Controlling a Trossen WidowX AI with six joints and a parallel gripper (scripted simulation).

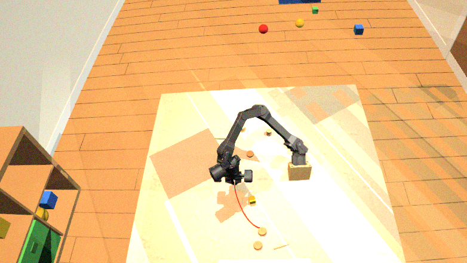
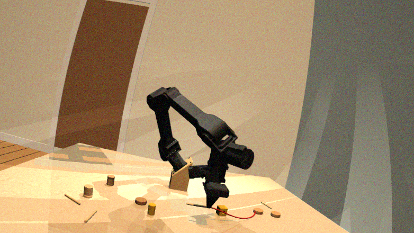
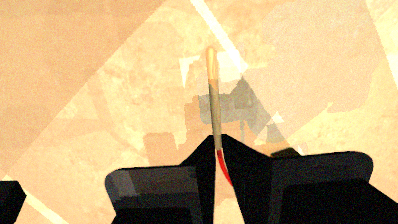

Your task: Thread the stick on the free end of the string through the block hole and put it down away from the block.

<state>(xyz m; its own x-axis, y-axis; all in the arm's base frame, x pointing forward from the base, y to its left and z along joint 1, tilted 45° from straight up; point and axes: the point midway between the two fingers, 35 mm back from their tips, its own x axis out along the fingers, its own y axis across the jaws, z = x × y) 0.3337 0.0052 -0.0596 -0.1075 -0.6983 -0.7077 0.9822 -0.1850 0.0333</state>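
Now: the yellow wooden block 8 cm to the left of my gripper tip, 8 cm behind it and 4 cm below it. The rest, counted from my gripper tip: thin wooden stick 2 cm to the right; yellow cylinder 17 cm to the right, 4 cm below, 3 cm behind; round button 25 cm to the left, 10 cm behind, 5 cm below.
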